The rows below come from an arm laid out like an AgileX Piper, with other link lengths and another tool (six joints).
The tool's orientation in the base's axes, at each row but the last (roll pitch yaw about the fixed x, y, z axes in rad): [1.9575, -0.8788, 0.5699]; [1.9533, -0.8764, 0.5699]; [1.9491, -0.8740, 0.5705]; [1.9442, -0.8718, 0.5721]
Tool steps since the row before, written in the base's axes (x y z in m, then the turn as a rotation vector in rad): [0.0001, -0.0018, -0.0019, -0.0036, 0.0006, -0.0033]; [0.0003, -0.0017, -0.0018, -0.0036, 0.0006, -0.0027]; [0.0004, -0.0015, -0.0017, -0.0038, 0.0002, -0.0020]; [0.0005, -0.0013, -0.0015, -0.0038, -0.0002, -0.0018]
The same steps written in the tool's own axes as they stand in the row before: [-0.0020, 0.0001, 0.0017, -0.0043, -0.0009, -0.0023]; [-0.0018, 0.0000, 0.0017, -0.0038, -0.0006, -0.0024]; [-0.0016, -0.0001, 0.0016, -0.0035, 0.0002, -0.0025]; [-0.0013, -0.0002, 0.0015, -0.0035, 0.0006, -0.0023]
